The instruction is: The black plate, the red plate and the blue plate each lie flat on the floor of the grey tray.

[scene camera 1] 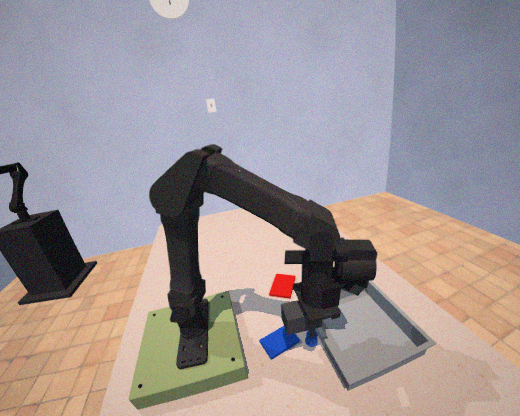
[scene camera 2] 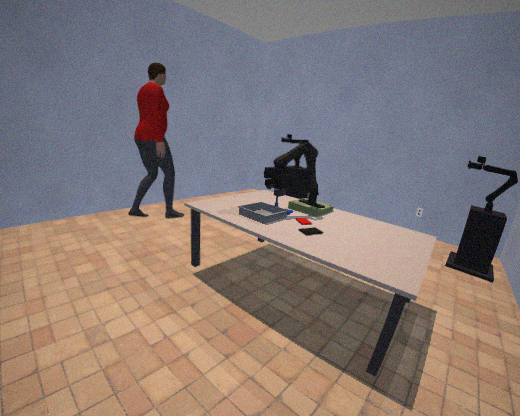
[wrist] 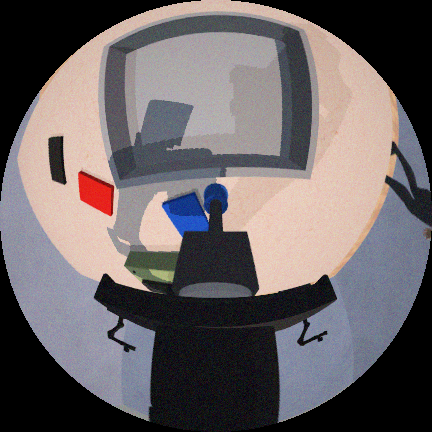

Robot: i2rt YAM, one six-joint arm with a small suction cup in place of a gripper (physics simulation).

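Where they show: hand at its tool point: (scene camera 1: 311,341) (scene camera 2: 276,206) (wrist: 215,193); arm's base at its link origin: (scene camera 1: 195,330) (scene camera 2: 311,204).
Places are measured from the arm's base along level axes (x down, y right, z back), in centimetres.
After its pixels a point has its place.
Note:
The blue plate (scene camera 1: 278,342) {y 6.2, x 3.8, z -20.6 cm} (wrist: 186,212) {y 5.5, x 3.8, z -22.7 cm} lies flat on the table just left of the grey tray (scene camera 1: 399,315) {y 11.1, x 0.8, z -51.9 cm} (scene camera 2: 254,215) {y 6.1, x 2.2, z -52.0 cm} (wrist: 116,100) {y -2.2, x 2.4, z -41.6 cm}, whose floor holds nothing. The red plate (scene camera 1: 282,286) {y -12.8, x 3.8, z -27.2 cm} (scene camera 2: 303,220) {y -13.6, x 3.8, z -27.6 cm} (wrist: 95,192) {y -12.6, x 3.8, z -27.8 cm} lies on the table behind it. The black plate (scene camera 2: 310,231) {y -27.8, x 3.9, z -40.1 cm} (wrist: 57,159) {y -24.7, x 3.9, z -38.1 cm} lies farther out; the arm hides it in scene camera 1. My suction cup (scene camera 1: 311,339) (wrist: 216,195) hangs low between the blue plate's edge and the tray's near wall, beside the plate and holding nothing.
The arm stands on a green base (scene camera 1: 155,363) {y 7.3, x 0.1, z 9.0 cm} (scene camera 2: 309,208) {y -5.5, x 0.5, z -10.3 cm} (wrist: 149,266) {y -4.5, x 0.5, z -10.4 cm} left of the plates. A person in a red top (scene camera 2: 151,120) walks beyond the table. A black stand (scene camera 1: 64,260) is on the floor at the left.

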